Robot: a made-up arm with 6 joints. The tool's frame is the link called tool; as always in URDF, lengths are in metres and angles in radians.
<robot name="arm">
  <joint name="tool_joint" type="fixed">
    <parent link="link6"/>
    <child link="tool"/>
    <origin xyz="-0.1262 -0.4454 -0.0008" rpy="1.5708 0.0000 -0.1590"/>
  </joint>
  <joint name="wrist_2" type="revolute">
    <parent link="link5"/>
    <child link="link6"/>
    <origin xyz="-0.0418 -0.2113 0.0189" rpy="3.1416 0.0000 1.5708"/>
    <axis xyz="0 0 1"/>
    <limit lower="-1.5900" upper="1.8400"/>
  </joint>
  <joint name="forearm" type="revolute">
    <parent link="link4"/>
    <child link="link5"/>
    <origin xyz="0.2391 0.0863 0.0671" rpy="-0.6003 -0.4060 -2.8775"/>
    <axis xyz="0 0 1"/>
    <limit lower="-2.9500" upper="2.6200"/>
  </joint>
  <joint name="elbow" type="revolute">
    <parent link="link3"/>
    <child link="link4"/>
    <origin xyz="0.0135 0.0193 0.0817" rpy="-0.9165 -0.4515 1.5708"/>
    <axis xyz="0 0 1"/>
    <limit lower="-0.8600" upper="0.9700"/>
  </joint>
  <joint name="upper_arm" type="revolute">
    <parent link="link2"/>
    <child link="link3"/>
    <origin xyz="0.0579 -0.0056 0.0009" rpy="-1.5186 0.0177 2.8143"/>
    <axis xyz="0 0 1"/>
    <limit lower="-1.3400" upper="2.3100"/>
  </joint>
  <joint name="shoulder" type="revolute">
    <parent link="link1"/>
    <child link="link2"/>
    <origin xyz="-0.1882 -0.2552 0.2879" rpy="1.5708 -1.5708 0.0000"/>
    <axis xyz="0 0 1"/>
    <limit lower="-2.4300" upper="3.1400"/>
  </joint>
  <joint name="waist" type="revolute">
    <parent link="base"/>
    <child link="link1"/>
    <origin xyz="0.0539 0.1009 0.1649" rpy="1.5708 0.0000 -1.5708"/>
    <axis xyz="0 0 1"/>
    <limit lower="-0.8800" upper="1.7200"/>
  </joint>
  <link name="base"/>
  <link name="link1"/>
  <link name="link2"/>
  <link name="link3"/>
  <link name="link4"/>
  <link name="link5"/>
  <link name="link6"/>
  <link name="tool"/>
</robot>
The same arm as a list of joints. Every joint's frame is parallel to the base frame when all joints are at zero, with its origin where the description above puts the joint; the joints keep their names.
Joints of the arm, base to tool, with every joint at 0 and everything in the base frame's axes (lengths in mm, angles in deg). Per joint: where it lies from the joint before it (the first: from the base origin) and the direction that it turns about. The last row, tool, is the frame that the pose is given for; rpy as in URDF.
waist: axis -x origin 53.9 100.9 164.9
shoulder: axis -z origin -287.9 188.2 -255.2
upper_arm: axis 0.32191 -0.94533 -0.052202 origin -57.9 -5.6 -0.9
elbow: axis -0.574977 -0.758069 -0.307787 origin 39.1 -74 15.2
forearm: axis -y origin -74.6 -121.6 220.8
wrist_2: axis +y origin -202 -18.9 74.7
tool: origin -54.1 -0.8 459.8 rpy 0 0 0
Joint limits (deg, base to tool): -50.42..98.55 -139.23..179.91 -76.78..132.35 -49.27..55.58 -169.02..150.11 -91.1..105.42

